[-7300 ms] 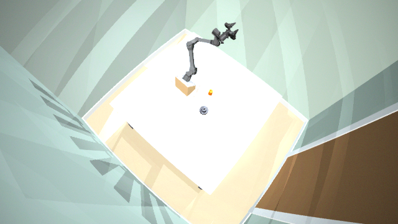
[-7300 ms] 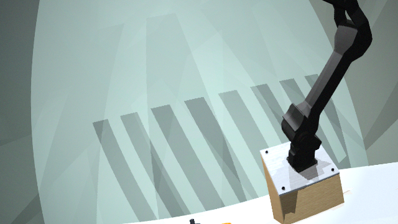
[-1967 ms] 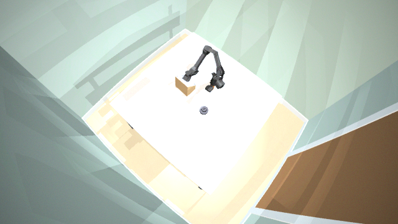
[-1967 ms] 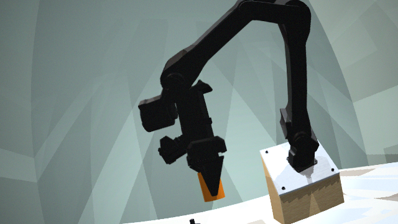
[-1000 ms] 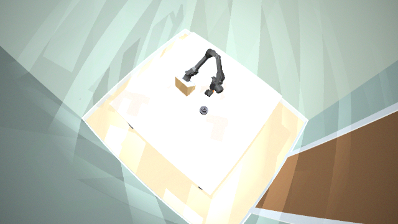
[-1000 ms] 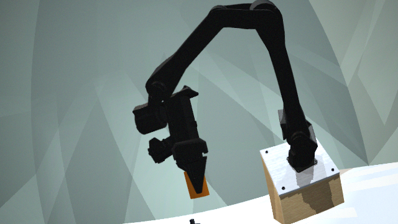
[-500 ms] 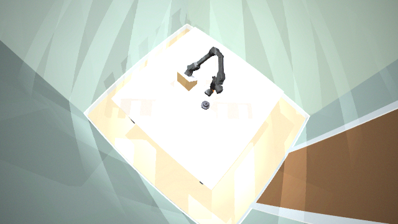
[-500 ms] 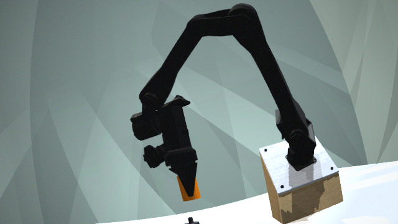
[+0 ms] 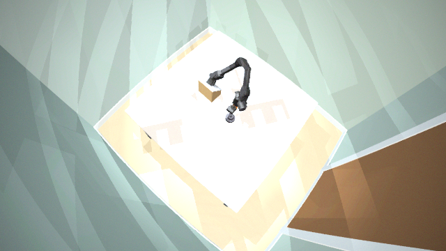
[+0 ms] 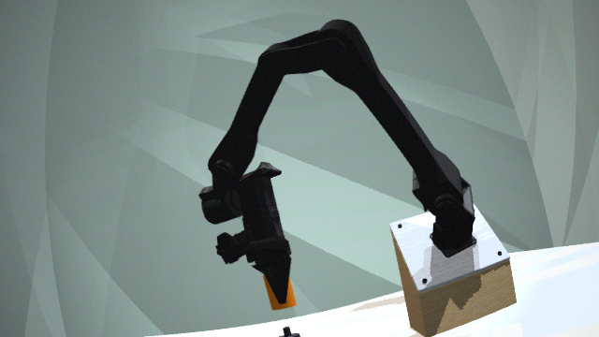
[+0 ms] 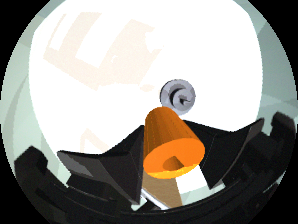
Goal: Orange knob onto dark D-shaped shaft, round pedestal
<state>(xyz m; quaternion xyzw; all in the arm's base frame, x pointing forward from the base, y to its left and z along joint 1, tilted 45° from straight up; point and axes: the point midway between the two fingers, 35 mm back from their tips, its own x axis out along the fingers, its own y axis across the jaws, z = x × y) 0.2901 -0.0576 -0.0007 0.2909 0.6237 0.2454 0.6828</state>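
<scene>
The dark shaft lies 80 mm below my gripper tip, 50 mm to the right of it and 10 mm ahead of it. Round my gripper tip: orange knob: 20 mm above.
</scene>
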